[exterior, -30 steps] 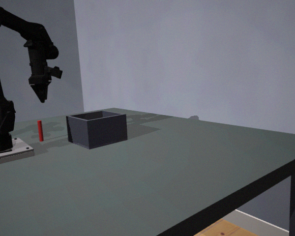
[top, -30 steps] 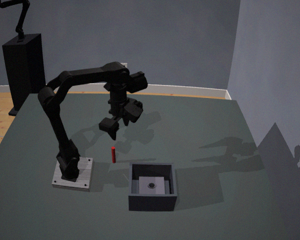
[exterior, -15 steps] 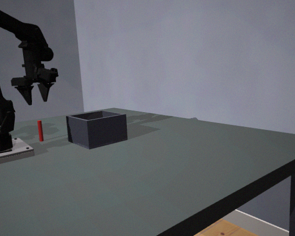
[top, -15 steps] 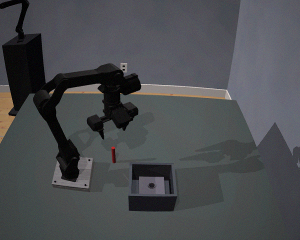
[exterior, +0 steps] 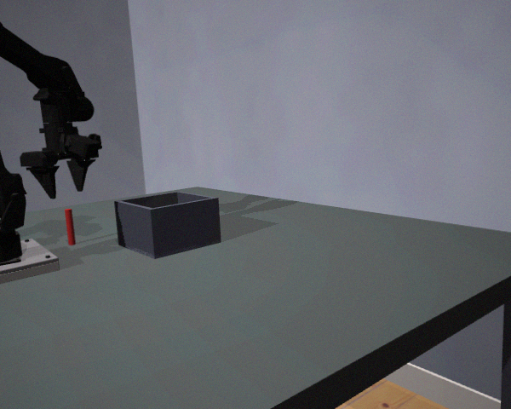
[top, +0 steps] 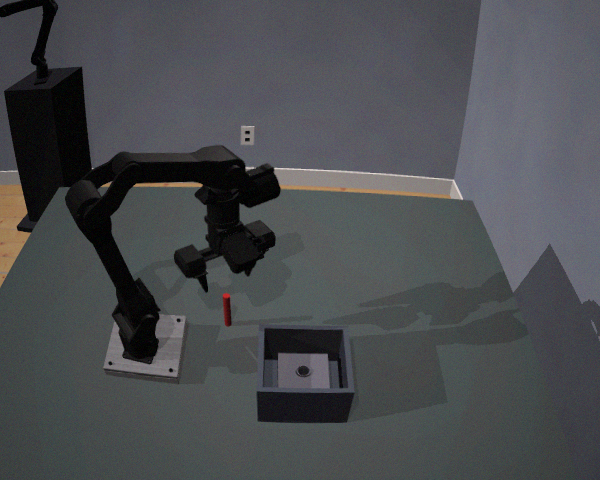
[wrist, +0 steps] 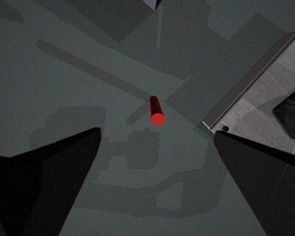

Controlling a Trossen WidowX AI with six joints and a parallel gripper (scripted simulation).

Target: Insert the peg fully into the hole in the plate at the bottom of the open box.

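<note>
My hand is 110 mm above the red peg. From my hand the other things lie so: plate 170 mm ahead, 150 mm to the right, 100 mm below; box 170 mm ahead, 150 mm to the right, 120 mm below.
</note>
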